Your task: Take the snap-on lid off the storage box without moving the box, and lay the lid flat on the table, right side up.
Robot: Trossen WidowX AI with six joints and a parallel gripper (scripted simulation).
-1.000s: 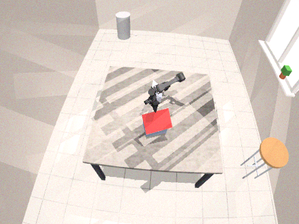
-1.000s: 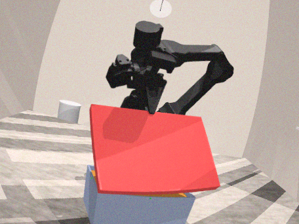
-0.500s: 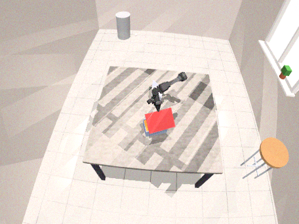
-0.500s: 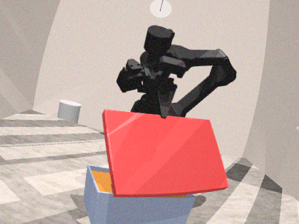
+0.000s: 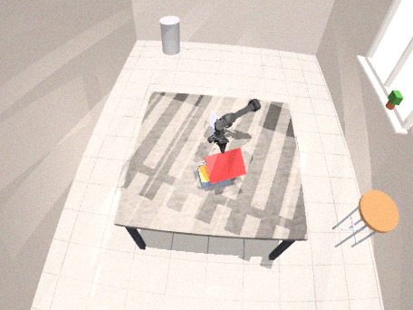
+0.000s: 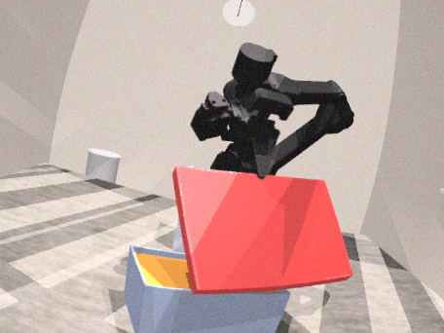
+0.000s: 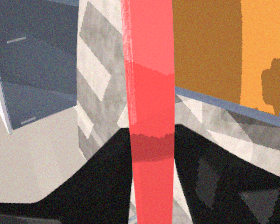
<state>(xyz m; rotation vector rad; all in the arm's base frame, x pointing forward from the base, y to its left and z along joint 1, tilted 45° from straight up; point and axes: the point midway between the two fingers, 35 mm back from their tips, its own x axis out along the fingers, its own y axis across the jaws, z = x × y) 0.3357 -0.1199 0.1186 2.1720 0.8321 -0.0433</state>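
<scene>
Right now my gripper tip is 60 mm short of the lid, 20 mm to the right of it and 50 mm above it. From my gripper tip the other things lie so: storage box: 50 mm ahead, 50 mm to the right, 180 mm below.
</scene>
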